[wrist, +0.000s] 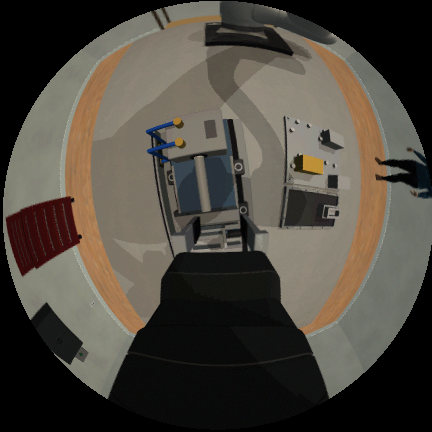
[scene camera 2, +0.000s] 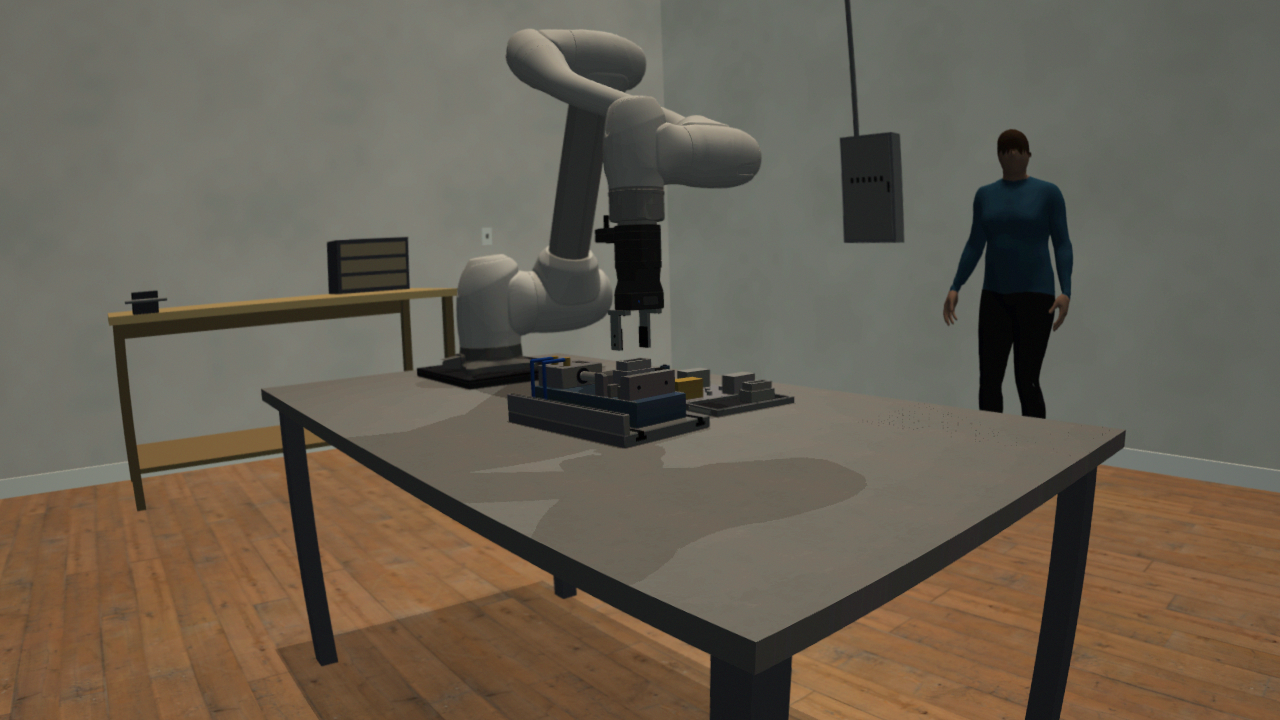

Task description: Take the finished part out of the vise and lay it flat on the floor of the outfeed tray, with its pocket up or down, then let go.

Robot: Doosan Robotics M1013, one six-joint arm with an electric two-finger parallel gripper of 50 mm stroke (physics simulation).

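Places are measured from the arm's base along level axes (x ahead, y left, z up), in metres.
Where they show: gripper, fingertip midpoint: (wrist: 219,223) (scene camera 2: 631,348); arm's base at its link origin: (scene camera 2: 491,367).
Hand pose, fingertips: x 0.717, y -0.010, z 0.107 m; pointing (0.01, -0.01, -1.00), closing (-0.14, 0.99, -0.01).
Note:
Things, the pixels of their centre, and the offset from my fingertips.
- vise at the middle of its body: (scene camera 2: 604,396) (wrist: 202,191) dx -0.032, dy -0.036, dz -0.079 m
- finished part at the middle of its body: (scene camera 2: 634,370) (wrist: 206,238) dx +0.037, dy -0.017, dz -0.031 m
- grey part at the middle of its body: (scene camera 2: 757,390) (wrist: 329,211) dx -0.028, dy +0.285, dz -0.105 m
- plate at the middle of its body: (wrist: 316,154) dx -0.167, dy +0.230, dz -0.125 m
- yellow block at the middle of its body: (scene camera 2: 685,388) (wrist: 308,164) dx -0.125, dy +0.187, dz -0.103 m
My gripper (scene camera 2: 630,347) (wrist: 219,223) is open and empty, pointing down above the front end of the vise. The vise (scene camera 2: 657,409) (wrist: 186,192) has a blue body and grey jaws. The finished part (scene camera 2: 633,364) (wrist: 214,239), a light grey block, sits in the vise below the fingers with its top showing; in the wrist view it appears between them, partly hidden by the gripper body. A gap shows between fingertips and part in the scene view. The outfeed tray (scene camera 2: 747,406) (wrist: 282,209) has a dark floor and low rim and lies right of the vise in the wrist view.
Another grey part (scene camera 2: 756,388) (wrist: 331,212) is in the tray near its far right side. Beside the tray, a plate (wrist: 299,135) with pins bears a yellow block (scene camera 2: 687,386) (wrist: 310,164) and grey blocks. Blue nozzles (wrist: 161,128) with yellow tips stand by the vise's rear. A person (scene camera 2: 1022,237) stands beyond the table.

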